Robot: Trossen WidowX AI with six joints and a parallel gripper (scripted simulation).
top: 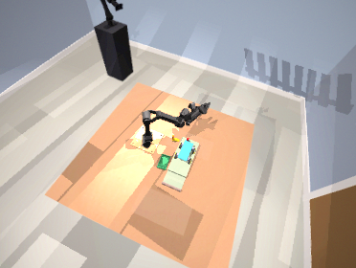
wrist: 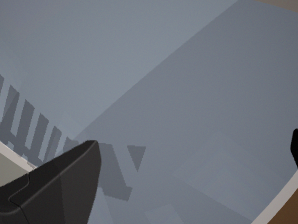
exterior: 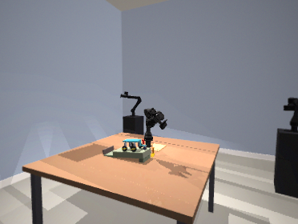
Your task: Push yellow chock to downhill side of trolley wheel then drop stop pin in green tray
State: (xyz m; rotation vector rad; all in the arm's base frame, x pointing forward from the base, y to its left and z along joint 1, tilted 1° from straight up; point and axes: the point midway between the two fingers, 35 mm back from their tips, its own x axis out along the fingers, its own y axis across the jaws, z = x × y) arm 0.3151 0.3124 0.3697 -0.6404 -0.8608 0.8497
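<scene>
The yellow chock lies 14 cm behind my gripper tip, 18 cm to the right of it and 37 cm below it. From my gripper tip the other things lie so: ramp 30 cm to the right, 34 cm below; red-headed stop pin 3 cm behind, 20 cm to the right, 26 cm below; blue trolley 30 cm to the right, 28 cm below.
</scene>
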